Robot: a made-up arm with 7 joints.
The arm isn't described. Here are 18 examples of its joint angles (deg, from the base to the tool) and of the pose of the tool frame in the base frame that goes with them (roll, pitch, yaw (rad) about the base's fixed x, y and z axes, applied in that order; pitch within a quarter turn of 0, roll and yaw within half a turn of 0; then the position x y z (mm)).
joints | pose
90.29 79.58 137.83 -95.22 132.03 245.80 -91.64 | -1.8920 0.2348 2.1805 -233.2 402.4 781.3
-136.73 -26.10 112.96 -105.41 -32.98 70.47 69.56 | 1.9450 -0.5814 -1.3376 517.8 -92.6 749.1
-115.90 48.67 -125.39 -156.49 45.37 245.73 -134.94 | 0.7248 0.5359 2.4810 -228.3 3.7 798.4
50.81 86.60 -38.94 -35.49 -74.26 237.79 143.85 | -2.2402 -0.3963 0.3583 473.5 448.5 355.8
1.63 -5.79 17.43 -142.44 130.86 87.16 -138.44 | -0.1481 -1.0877 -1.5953 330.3 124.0 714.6
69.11 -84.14 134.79 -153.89 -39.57 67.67 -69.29 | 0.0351 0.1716 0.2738 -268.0 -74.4 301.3
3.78 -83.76 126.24 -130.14 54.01 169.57 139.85 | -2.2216 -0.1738 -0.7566 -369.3 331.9 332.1
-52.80 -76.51 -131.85 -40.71 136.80 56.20 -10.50 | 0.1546 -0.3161 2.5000 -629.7 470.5 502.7
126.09 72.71 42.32 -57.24 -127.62 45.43 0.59 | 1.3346 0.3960 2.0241 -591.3 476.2 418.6
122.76 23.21 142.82 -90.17 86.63 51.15 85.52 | -1.6918 1.1235 -1.0979 -107.8 -258.5 1079.2
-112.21 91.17 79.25 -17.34 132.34 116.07 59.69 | 0.7301 -0.2431 -0.5983 -124.9 -770.9 408.4
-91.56 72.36 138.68 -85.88 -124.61 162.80 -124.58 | 0.2552 0.9128 0.2172 213.8 -349.9 951.4
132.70 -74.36 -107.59 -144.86 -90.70 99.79 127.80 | 2.9164 -0.0821 -0.5648 394.9 84.6 439.1
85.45 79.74 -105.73 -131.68 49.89 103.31 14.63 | 2.8265 -0.3856 -1.0082 415.0 198.5 651.7
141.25 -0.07 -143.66 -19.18 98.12 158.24 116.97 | -0.1388 0.4439 0.6033 167.2 -76.4 1208.7
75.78 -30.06 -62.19 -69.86 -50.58 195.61 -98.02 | 0.6914 0.3795 1.2739 210.2 -195.9 1111.9
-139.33 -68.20 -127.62 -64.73 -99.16 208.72 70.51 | -1.5834 -1.0982 0.3837 258.2 594.3 568.9
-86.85 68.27 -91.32 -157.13 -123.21 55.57 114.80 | -0.0439 0.4421 -2.0518 -310.9 -150.6 581.2
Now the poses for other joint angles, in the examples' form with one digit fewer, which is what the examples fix.
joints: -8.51 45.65 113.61 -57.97 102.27 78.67 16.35
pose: -0.685 -0.686 1.684 407 280 1063
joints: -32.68 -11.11 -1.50 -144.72 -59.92 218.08 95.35
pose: -1.961 -0.588 -1.343 236 -101 840
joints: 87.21 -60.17 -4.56 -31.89 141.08 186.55 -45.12
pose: 0.417 0.092 0.039 45 -444 1023
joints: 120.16 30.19 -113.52 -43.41 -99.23 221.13 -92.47
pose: -1.325 0.336 -0.363 64 358 1043
